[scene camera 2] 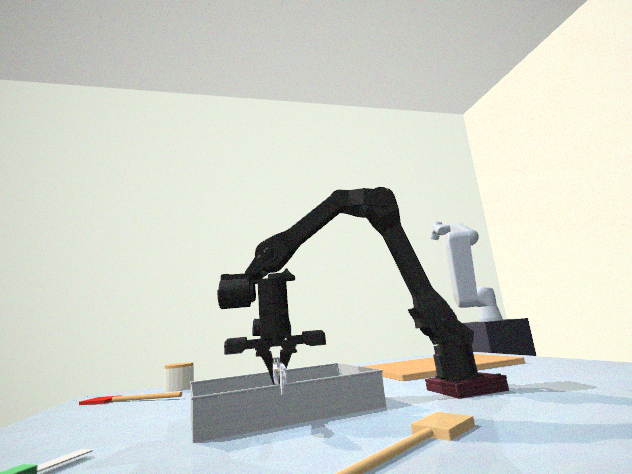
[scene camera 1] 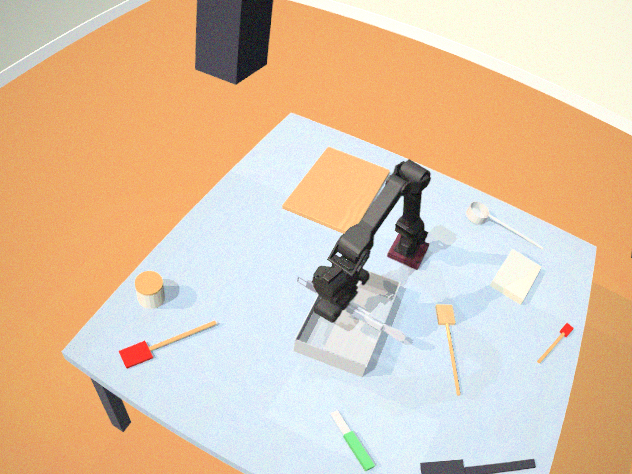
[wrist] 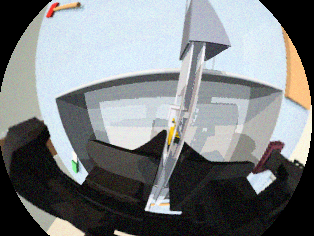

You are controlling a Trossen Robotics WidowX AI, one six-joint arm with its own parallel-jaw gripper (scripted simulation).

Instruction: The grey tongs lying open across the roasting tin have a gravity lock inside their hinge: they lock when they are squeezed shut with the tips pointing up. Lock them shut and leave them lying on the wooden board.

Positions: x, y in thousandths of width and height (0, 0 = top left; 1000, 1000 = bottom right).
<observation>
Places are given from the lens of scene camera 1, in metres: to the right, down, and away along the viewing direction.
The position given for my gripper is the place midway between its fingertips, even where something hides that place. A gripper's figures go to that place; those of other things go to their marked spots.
my gripper (scene camera 1: 534, 655): 0.06, 0.20, 1.56
wood-lidded jar (scene camera 1: 237, 607): -0.45, 0.14, 1.48
red spatula (scene camera 1: 210, 750): -0.48, 0.31, 1.40
cream block (scene camera 1: 819, 579): 0.64, 0.12, 1.74
wooden board (scene camera 1: 536, 402): 0.07, -0.15, 1.91
The marked spots on the cream block and the red spatula are 1.18 m apart.
</observation>
